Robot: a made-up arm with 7 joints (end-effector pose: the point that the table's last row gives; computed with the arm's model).
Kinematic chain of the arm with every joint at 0, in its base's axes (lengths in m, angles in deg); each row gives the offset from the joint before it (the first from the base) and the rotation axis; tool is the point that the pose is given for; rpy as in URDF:
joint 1: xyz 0 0 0.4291 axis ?
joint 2: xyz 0 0 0 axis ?
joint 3: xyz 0 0 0.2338 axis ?
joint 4: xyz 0.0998 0 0 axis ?
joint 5: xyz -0.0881 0 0.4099 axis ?
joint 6: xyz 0 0 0 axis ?
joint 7: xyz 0.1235 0 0 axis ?
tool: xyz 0 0 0 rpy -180 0 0
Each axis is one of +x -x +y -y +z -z.
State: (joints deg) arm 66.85 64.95 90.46 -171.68 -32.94 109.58 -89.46
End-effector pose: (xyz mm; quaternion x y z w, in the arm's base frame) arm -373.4 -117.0 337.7 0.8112 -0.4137 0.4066 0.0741
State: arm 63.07 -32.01 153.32 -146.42 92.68 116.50 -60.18
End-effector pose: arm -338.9 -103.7 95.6 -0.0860 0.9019 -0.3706 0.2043
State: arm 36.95 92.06 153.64 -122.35 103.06 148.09 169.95
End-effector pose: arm -158.4 293.0 862.2 0.1663 -0.0454 -0.3053 0.9365
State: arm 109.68 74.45 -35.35 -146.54 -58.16 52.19 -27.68
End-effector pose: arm 303.4 28.6 91.4 -0.0655 0.0387 -0.5452 0.8349
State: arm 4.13 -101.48 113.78 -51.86 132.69 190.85 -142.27
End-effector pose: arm -479.6 368.7 255.9 0.2759 -0.7618 -0.5717 0.1289
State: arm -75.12 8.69 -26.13 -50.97 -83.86 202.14 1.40
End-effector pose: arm 69.3 -410.1 912.6 0.4919 0.1174 0.0523 0.8611
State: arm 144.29 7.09 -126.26 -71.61 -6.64 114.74 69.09
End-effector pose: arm 467.1 216.0 995.5 -0.8298 0.3749 -0.3616 0.2002
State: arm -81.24 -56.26 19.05 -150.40 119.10 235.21 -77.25
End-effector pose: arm 65.5 -166.6 676.5 0.2484 -0.7478 0.3464 0.5090
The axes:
joint 1: +z
joint 2: +y
joint 3: +z
joint 4: -y
joint 5: +z
joint 6: -y
joint 7: -z

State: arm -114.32 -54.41 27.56 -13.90 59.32 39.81 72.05
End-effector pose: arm 352.8 404.2 945.1 0.6482 -0.6128 0.3992 0.2121
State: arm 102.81 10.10 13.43 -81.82 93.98 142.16 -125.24
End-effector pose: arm -177.2 610.2 705.6 0.0178 -0.6909 -0.3366 0.6396
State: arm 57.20 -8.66 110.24 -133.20 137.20 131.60 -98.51
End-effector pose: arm -453.3 172.3 323.1 -0.1903 -0.7409 0.3394 0.5473
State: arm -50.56 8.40 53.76 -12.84 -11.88 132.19 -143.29
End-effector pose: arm 115.6 -66.0 1179.2 0.2309 0.4984 0.2183 0.8066
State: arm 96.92 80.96 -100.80 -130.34 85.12 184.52 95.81
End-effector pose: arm 432.2 69.1 642.7 -0.2266 0.6246 -0.6137 0.4265
